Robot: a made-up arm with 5 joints.
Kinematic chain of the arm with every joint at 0, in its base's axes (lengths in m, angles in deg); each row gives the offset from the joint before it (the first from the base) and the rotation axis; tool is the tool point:
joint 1: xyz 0 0 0.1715 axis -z
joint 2: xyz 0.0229 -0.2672 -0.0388 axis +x
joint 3: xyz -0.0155 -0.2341 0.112 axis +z
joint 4: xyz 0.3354 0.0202 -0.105 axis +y
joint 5: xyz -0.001 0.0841 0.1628 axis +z
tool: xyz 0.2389 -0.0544 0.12
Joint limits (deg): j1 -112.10..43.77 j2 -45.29..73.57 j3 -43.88..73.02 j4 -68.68..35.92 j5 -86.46..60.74
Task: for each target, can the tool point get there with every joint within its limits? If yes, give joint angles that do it. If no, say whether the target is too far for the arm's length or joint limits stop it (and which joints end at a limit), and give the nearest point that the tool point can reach.
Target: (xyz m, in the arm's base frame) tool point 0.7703 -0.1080 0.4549
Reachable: yes | joints -64.73 2.12 -34.02 -35.68 -30.80
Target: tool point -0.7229 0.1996 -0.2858
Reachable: no: joint limits stop it (at a limit: joint 1, joint 4) | nearest point -0.2204 0.1950 -0.0606 | short by 0.551 m
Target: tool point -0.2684 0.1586 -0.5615
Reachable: no: joint limits stop it (at a limit: joint 1, joint 2, joint 4) | nearest point -0.1767 0.1079 -0.1268 | short by 0.447 m
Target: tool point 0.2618 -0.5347 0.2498
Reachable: yes | joints -3.93 46.49 57.26 -42.81 -51.18
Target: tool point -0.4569 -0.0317 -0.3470
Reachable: no: joint limits stop it (at a limit: joint 1, joint 2, joint 3, joint 4, joint 5) | nearest point -0.3393 -0.2867 -0.2046 | short by 0.315 m
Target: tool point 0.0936 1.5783 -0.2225
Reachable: no: too far | nearest point 0.2571 0.8653 -0.1222 | short by 0.738 m
